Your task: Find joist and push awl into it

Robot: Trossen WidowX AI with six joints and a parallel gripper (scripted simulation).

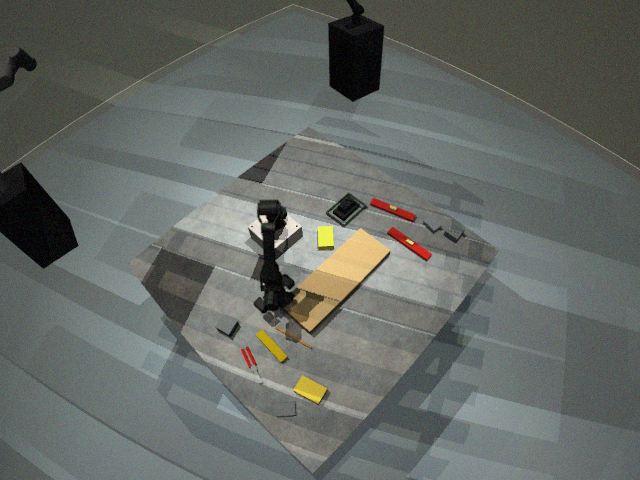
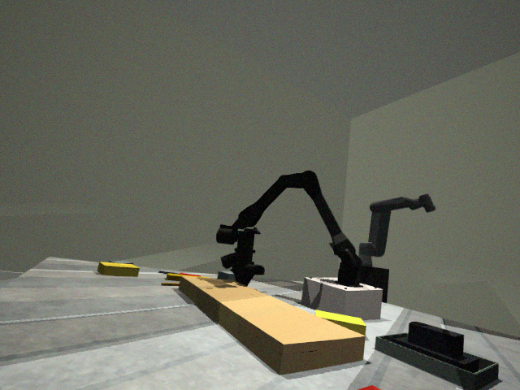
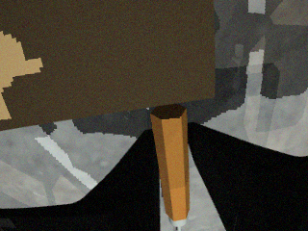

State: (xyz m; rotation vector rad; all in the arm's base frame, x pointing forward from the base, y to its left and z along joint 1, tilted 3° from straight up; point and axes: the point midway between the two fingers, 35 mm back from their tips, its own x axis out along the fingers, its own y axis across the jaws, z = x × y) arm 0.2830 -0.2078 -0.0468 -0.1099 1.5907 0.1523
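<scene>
Now: the awl 60 mm behind my gripper tip and 10 mm to the right of it. Round my gripper tip: pencil 180 mm ahead, 40 mm to the right; stud finder 180 mm behind, 530 mm to the left, 40 mm above; yellow bar 160 mm ahead, 130 mm to the right, 10 mm above.
</scene>
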